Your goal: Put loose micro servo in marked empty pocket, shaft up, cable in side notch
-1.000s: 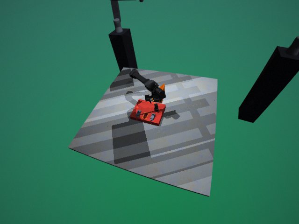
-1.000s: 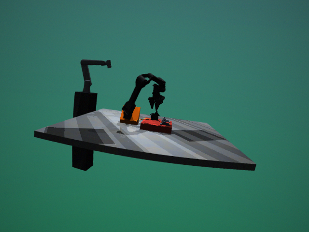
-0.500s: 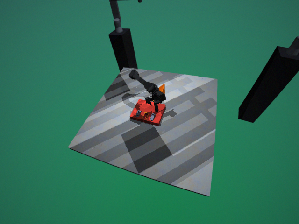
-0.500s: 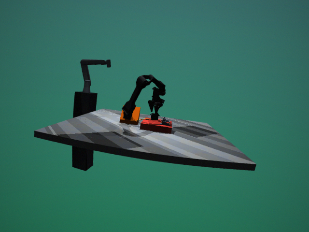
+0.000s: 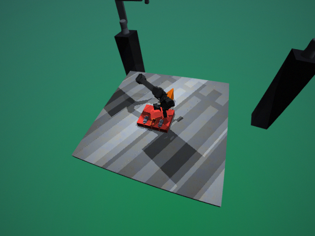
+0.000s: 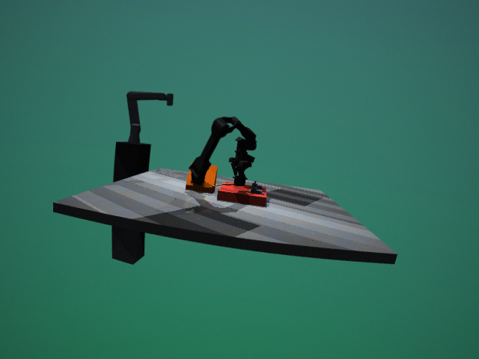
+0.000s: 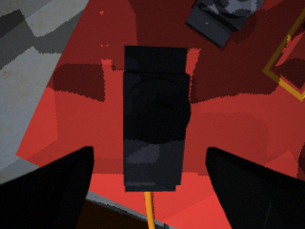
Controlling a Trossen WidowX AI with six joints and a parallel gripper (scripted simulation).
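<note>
Right now my gripper tip is 70 mm to the left of the red deck, 70 mm above it and 10 mm short of it.
</note>
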